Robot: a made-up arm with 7 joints. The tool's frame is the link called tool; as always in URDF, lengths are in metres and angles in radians.
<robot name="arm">
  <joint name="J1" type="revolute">
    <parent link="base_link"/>
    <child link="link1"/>
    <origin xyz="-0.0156 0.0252 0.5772"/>
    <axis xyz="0 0 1"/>
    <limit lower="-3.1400" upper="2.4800"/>
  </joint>
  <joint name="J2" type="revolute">
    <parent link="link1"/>
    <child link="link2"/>
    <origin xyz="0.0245 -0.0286 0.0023" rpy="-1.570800 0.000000 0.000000"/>
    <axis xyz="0 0 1"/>
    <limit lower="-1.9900" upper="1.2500"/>
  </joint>
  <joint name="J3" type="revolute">
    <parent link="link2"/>
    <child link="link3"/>
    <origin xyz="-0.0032 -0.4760 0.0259" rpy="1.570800 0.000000 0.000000"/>
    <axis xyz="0 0 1"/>
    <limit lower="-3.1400" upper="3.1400"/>
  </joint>
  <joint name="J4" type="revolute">
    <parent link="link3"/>
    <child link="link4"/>
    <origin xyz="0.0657 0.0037 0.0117" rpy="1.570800 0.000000 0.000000"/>
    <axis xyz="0 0 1"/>
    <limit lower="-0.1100" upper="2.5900"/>
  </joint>
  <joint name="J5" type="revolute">
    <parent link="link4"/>
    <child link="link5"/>
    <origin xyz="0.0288 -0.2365 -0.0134" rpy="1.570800 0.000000 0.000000"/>
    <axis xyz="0 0 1"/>
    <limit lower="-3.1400" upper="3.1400"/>
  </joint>
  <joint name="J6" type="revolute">
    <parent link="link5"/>
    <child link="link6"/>
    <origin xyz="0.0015 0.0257 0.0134" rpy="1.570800 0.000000 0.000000"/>
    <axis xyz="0 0 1"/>
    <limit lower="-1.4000" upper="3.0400"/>
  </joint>
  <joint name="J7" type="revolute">
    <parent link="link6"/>
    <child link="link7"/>
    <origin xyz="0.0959 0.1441 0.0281" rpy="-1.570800 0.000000 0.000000"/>
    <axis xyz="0 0 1"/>
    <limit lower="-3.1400" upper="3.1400"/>
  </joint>
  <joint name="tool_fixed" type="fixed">
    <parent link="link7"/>
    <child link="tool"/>
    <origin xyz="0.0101 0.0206 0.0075" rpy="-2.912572 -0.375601 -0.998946"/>
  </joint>
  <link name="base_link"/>
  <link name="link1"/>
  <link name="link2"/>
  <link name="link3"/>
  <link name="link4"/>
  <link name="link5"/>
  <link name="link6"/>
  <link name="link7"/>
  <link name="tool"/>
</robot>
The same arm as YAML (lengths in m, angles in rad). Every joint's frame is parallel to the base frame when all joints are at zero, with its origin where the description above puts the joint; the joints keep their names.
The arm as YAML. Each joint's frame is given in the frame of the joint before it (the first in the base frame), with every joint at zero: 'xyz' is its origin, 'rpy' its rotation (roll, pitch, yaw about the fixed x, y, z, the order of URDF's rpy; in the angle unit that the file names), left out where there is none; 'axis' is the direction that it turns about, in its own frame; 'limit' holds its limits. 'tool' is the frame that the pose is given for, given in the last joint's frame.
units:
  length: m
  angle: rad
joints:
  - name: J1
    type: revolute
    origin:
      xyz: [-0.0156, 0.0252, 0.5772]
    axis: "+z"
    limit:
      lower: -3.14
      upper: 2.48
  - name: J2
    type: revolute
    origin:
      xyz: [0.0245, -0.0286, 0.0023]
    axis: "+y"
    limit:
      lower: -1.99
      upper: 1.25
  - name: J3
    type: revolute
    origin:
      xyz: [-0.0032, 0.0259, 0.476]
    axis: "+z"
    limit:
      lower: -3.14
      upper: 3.14
  - name: J4
    type: revolute
    origin:
      xyz: [0.0657, 0.0037, 0.0117]
    axis: "-y"
    limit:
      lower: -0.11
      upper: 2.59
  - name: J5
    type: revolute
    origin:
      xyz: [0.0288, 0.0134, -0.2365]
    axis: "-z"
    limit:
      lower: -3.14
      upper: 3.14
  - name: J6
    type: revolute
    origin:
      xyz: [0.0015, -0.0257, -0.0134]
    axis: "+y"
    limit:
      lower: -1.4
      upper: 3.04
  - name: J7
    type: revolute
    origin:
      xyz: [0.0959, 0.0281, -0.1441]
    axis: "-z"
    limit:
      lower: -3.14
      upper: 3.14
tool:
  origin:
    xyz: [0.0101, -0.0206, -0.0075]
    rpy: [0.229, 0.3756, 0.9989]

